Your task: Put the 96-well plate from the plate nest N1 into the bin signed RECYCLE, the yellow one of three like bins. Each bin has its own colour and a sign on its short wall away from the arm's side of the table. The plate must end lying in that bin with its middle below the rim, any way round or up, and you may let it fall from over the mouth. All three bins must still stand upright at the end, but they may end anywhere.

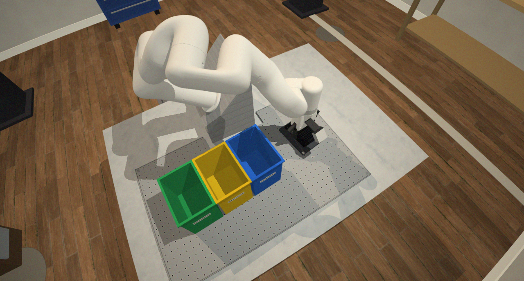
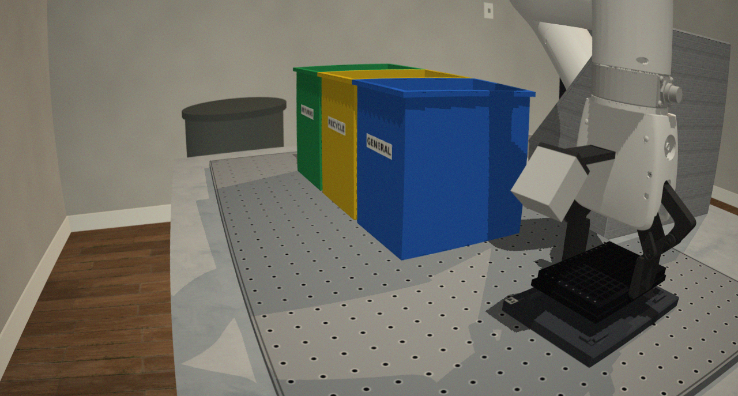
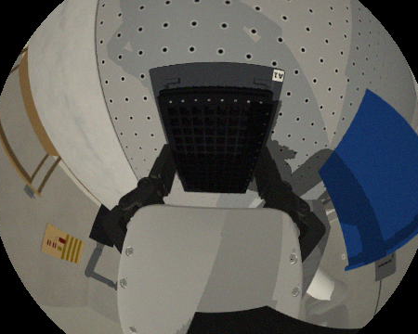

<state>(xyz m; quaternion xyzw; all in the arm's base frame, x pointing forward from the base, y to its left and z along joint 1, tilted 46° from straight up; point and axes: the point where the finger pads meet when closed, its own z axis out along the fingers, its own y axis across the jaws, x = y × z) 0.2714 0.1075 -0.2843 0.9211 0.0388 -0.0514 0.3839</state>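
Now: the dark plate nest N1 40 mm below my hand. From my hand the other things lie so: blue general bin 250 mm to the right, 40 mm ahead, 40 mm above; then yellow recycle bin 380 mm to the right, 50 mm ahead, 40 mm above; then black 96-well plate 10 mm below.
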